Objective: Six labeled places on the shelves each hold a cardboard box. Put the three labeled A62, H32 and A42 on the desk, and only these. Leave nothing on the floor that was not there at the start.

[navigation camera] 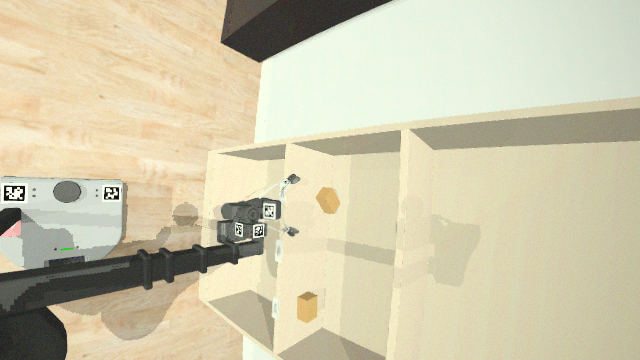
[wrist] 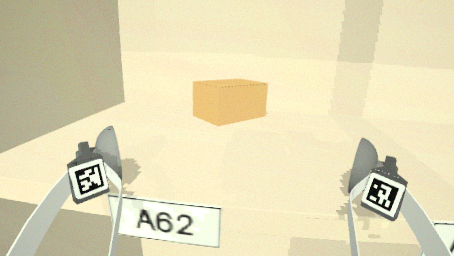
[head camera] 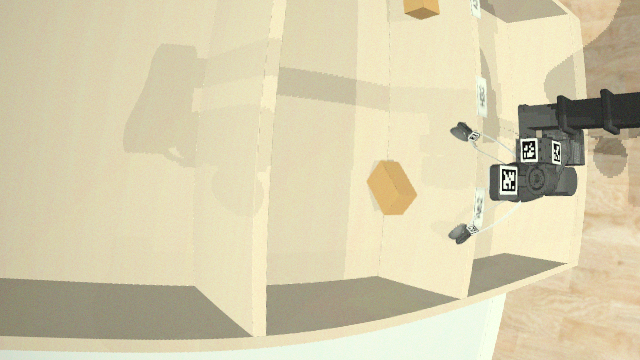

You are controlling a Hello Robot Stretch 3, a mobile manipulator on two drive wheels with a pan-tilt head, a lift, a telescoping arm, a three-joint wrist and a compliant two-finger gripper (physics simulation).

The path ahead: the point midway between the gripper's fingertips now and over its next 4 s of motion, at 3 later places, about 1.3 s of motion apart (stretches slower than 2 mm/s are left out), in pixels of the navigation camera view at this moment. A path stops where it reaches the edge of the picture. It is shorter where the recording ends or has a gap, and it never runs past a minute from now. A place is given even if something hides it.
The gripper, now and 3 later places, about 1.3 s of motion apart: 297,204; 275,205; 248,207; 275,212
